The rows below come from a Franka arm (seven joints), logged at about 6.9 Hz.
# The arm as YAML. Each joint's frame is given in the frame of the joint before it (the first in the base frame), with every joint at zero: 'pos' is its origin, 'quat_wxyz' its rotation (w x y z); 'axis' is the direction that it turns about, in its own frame. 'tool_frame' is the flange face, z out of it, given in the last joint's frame.
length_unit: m
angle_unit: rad
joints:
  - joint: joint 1
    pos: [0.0, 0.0, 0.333]
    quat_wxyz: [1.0, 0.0, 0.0, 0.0]
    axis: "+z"
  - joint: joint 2
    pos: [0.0, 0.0, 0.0]
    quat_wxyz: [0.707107, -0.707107, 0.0, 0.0]
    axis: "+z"
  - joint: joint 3
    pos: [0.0, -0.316, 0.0]
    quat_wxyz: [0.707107, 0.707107, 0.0, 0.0]
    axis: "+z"
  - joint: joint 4
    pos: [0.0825, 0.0, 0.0]
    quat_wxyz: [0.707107, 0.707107, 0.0, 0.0]
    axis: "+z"
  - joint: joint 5
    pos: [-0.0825, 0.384, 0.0]
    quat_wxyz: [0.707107, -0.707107, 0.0, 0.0]
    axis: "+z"
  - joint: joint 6
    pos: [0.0, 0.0, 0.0]
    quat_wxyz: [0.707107, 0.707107, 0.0, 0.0]
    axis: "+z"
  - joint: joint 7
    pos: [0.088, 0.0, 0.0]
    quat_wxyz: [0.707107, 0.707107, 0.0, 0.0]
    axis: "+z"
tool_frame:
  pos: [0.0, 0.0, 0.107]
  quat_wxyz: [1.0, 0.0, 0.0, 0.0]
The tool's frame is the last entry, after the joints.
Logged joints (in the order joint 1, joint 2, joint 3, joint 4, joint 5, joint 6, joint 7), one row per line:
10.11 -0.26 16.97 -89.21 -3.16 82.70 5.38
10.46 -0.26 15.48 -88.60 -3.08 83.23 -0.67
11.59 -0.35 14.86 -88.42 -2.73 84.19 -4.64
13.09 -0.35 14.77 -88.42 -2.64 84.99 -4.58
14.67 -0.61 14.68 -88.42 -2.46 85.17 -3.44
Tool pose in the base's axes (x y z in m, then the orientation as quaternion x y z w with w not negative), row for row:
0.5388 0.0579 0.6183 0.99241 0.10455 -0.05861 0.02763
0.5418 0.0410 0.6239 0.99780 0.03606 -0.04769 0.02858
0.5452 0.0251 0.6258 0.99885 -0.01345 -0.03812 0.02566
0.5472 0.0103 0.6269 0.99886 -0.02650 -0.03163 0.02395
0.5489 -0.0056 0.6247 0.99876 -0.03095 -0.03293 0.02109
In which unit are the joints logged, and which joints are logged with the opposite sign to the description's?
The joints are logged in degrees. Opposite sign: joint 1, joint 2, joint 7.
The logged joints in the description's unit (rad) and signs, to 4 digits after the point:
-0.1765 0.0045 0.2962 -1.5570 -0.0552 1.4434 -0.0939
-0.1826 0.0045 0.2702 -1.5464 -0.0538 1.4526 0.0117
-0.2023 0.0061 0.2594 -1.5432 -0.0476 1.4694 0.0810
-0.2285 0.0061 0.2578 -1.5432 -0.0461 1.4834 0.0799
-0.2560 0.0106 0.2562 -1.5432 -0.0429 1.4865 0.0600

